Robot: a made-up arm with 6 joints.
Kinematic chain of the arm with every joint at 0, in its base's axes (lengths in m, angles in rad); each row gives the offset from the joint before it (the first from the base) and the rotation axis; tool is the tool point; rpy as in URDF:
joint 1: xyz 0 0 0.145 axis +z
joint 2: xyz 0 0 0 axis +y
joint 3: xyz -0.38 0 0.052 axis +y
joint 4: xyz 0.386 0 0.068 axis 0.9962 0 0.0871
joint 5: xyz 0 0 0 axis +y
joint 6: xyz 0.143 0 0.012 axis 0.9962 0 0.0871
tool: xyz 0 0 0 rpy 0 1.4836 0
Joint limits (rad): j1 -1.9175..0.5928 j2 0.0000..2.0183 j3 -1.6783..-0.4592 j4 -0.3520..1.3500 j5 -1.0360..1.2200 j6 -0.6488..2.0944
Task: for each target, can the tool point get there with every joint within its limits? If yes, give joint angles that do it. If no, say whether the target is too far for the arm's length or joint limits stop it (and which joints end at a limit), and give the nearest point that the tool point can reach.
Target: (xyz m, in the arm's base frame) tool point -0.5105 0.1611 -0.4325
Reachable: no: joint limits stop it (at a limit: joint 1, joint 2, joint 3, joint 4) | nearest point -0.1006 -0.1762 -0.0312 | short by 0.665 m
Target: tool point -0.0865 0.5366 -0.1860
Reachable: no: joint limits stop it (at a limit: joint 1, joint 2, joint 3, joint 4) | nearest point 0.1484 0.2498 0.0114 | short by 0.420 m
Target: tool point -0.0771 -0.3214 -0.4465
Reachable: no: joint limits stop it (at a limit: joint 2, joint 3) | nearest point -0.0692 -0.2883 -0.0630 | short by 0.385 m
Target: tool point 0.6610 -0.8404 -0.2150
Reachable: no: too far | nearest point 0.3900 -0.4959 0.1325 | short by 0.559 m
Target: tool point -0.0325 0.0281 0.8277
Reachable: yes | joints -0.7629 0.4984 -1.4707 -0.0503 0.3034 -0.4384
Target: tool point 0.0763 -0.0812 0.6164
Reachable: yes | joints -0.8496 0.3565 -0.7849 0.8391 0.0309 -0.0264
